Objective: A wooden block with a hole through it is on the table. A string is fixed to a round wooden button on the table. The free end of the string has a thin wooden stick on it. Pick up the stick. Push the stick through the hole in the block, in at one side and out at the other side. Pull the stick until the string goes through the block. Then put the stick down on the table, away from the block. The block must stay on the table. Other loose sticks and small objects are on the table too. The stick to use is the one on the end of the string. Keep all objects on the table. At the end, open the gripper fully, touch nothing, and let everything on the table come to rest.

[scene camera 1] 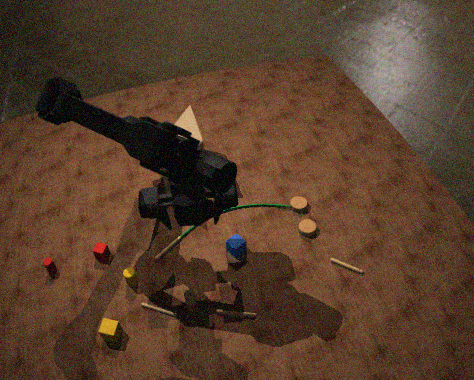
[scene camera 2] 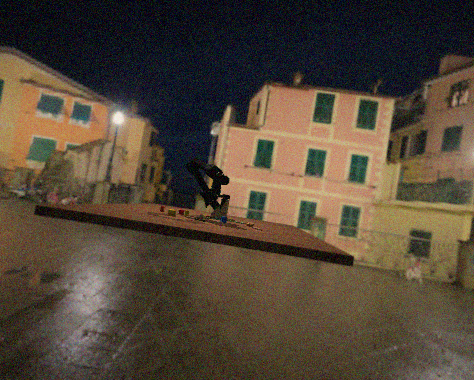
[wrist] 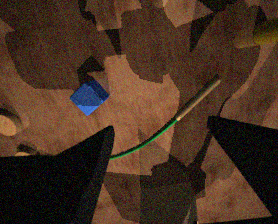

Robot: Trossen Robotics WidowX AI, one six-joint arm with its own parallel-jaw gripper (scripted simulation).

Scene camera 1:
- my gripper: 192, 225
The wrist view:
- my gripper: 160, 125
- blue cube: 90, 95
